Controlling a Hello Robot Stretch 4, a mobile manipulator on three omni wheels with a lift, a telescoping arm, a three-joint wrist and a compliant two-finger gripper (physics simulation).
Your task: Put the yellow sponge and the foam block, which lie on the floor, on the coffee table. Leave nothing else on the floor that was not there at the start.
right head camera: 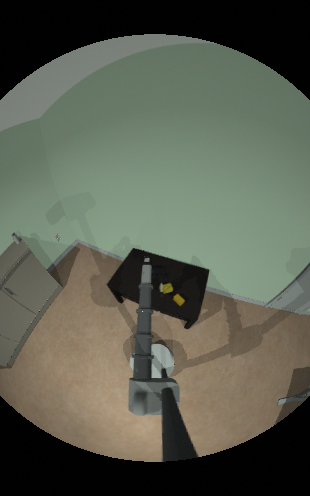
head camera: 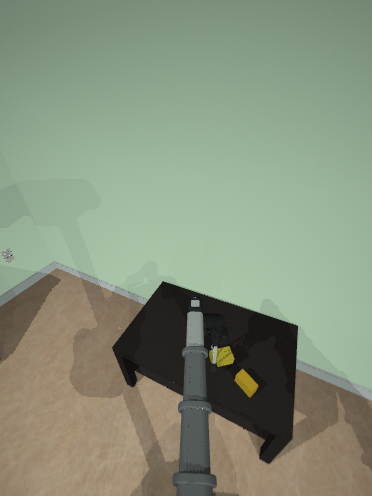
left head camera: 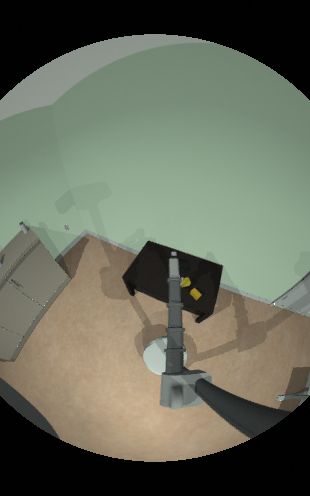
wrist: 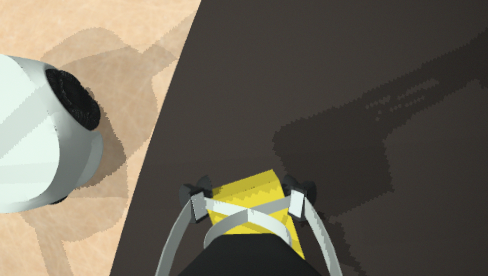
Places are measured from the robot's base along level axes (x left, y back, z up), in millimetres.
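Where they show: gripper, fingertip midpoint: (right head camera: 161, 290) (head camera: 213, 360) (wrist: 248, 190); robot's base, link origin: (right head camera: 152, 361) (left head camera: 164, 354).
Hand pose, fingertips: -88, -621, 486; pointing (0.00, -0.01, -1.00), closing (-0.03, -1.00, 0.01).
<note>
Things, the pixels of their top centre, and the offset from my fingertips, as dx, dy, dz. "spot": a spot on its surface instead. Level surfaces: height alone.
- yellow sponge, top centre: (wrist: 261, 247) (head camera: 221, 354) (right head camera: 165, 286) (left head camera: 183, 280) -38, -8, +45
- black coffee table, surface height: dz -63
- foam block, top centre: (head camera: 247, 380) (right head camera: 178, 298) (left head camera: 195, 292) -146, +81, -3
- cabinet, surface spot: (left head camera: 30, 295) spot: +1671, +333, -76
My gripper (head camera: 220, 355) (wrist: 248, 190) is shut on a bright yellow block, which I take for the yellow sponge (head camera: 226, 356) (left head camera: 186, 282) (right head camera: 167, 288) (wrist: 250, 186). It holds the sponge slightly turned between its fingertips, above the black coffee table (head camera: 150, 330) (left head camera: 150, 272) (right head camera: 130, 275) (wrist: 250, 75). A darker golden block, which I take for the foam block (head camera: 246, 383) (left head camera: 195, 294) (right head camera: 179, 300), lies on the tabletop, nearer the front right in the head view. It does not show in the wrist view. The exact height of the sponge above the table is hard to tell.
The extended arm (head camera: 195, 430) (left head camera: 174, 315) (right head camera: 144, 325) reaches over the table's front edge. The white round base (left head camera: 154, 356) (right head camera: 167, 357) (wrist: 30, 140) stands on the floor before the table. A wall is behind the table. A cabinet (left head camera: 30, 295) (right head camera: 25, 300) stands at the left.
</note>
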